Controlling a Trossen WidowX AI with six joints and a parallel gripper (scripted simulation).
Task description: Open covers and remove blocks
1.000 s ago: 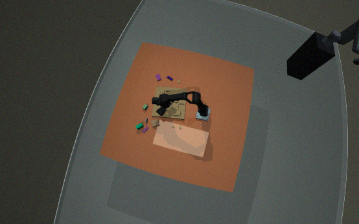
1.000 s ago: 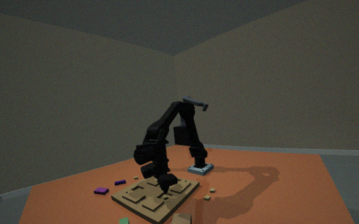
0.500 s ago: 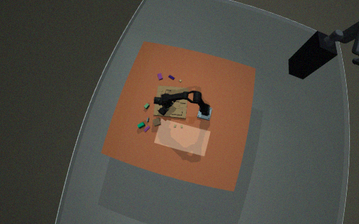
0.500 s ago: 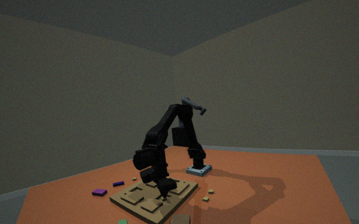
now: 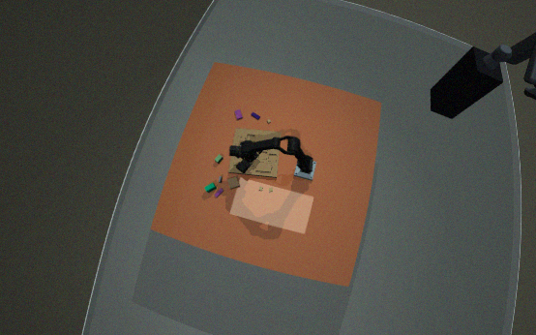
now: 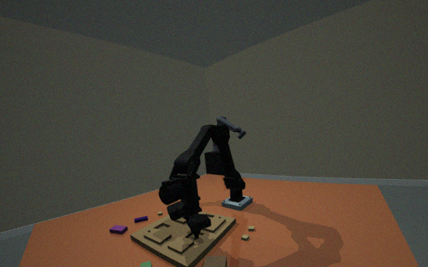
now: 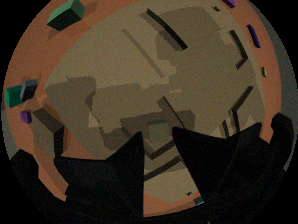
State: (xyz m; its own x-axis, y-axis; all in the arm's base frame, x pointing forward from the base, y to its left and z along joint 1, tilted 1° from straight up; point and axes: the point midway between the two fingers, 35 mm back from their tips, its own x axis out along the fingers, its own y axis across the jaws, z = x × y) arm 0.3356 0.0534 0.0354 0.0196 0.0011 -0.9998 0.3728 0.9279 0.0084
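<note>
My gripper tip is 60 mm to the left of the tan puzzle board. The rest, counted from my gripper tip: dark purple block: 320 mm to the right, 60 mm ahead, 20 mm below.
</note>
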